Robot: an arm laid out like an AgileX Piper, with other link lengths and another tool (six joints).
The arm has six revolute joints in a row. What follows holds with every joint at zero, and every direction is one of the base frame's. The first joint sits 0.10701 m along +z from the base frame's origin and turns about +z. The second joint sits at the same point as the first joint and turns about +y. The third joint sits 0.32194 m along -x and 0.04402 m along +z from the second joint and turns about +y. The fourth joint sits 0.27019 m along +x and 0.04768 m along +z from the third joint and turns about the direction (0.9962, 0, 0.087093). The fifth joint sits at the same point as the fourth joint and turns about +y. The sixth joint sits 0.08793 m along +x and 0.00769 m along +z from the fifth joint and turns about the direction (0.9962, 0, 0.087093). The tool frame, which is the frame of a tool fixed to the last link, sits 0.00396 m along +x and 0.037 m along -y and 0.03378 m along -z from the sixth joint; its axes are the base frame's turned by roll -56.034, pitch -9.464 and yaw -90.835 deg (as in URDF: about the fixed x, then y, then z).
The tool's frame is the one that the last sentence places.
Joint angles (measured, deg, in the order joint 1, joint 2, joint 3, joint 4, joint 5, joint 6), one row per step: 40.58 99.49 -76.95 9.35 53.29 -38.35; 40.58 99.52 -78.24 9.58 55.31 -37.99; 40.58 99.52 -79.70 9.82 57.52 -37.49; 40.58 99.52 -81.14 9.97 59.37 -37.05; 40.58 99.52 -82.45 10.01 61.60 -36.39; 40.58 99.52 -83.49 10.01 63.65 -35.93; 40.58 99.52 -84.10 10.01 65.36 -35.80; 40.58 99.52 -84.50 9.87 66.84 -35.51; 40.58 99.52 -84.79 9.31 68.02 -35.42; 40.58 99.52 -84.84 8.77 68.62 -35.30; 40.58 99.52 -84.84 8.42 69.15 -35.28; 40.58 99.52 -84.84 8.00 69.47 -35.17; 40.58 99.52 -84.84 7.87 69.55 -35.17; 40.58 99.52 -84.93 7.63 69.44 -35.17; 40.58 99.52 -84.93 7.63 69.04 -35.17
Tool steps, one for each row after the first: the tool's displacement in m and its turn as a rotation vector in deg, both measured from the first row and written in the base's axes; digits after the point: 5 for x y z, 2 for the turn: -0.00037 0.00056 0.00526 -0.18 0.88 -0.09; -0.00093 0.00104 0.01152 -0.32 1.79 -0.26; -0.00107 0.00162 0.01795 -0.34 2.36 -0.40; -0.00206 0.00134 0.02364 -0.74 3.32 -0.66; -0.00319 0.00078 0.02815 -1.27 4.24 -0.76; -0.00439 0.00000 0.03070 -1.93 5.12 -0.61; -0.00563 -0.00112 0.03235 -2.67 5.94 -0.63; -0.00606 -0.00252 0.03385 -3.64 6.28 -0.46; -0.00620 -0.00369 0.03429 -4.38 6.38 -0.43; -0.00646 -0.00461 0.03440 -4.98 6.56 -0.34; -0.00646 -0.00545 0.03459 -5.48 6.56 -0.36; -0.00641 -0.00567 0.03466 -5.63 6.54 -0.34; -0.00587 -0.00572 0.03528 -5.69 6.23 -0.33; -0.00538 -0.00534 0.03536 -5.43 5.93 -0.39
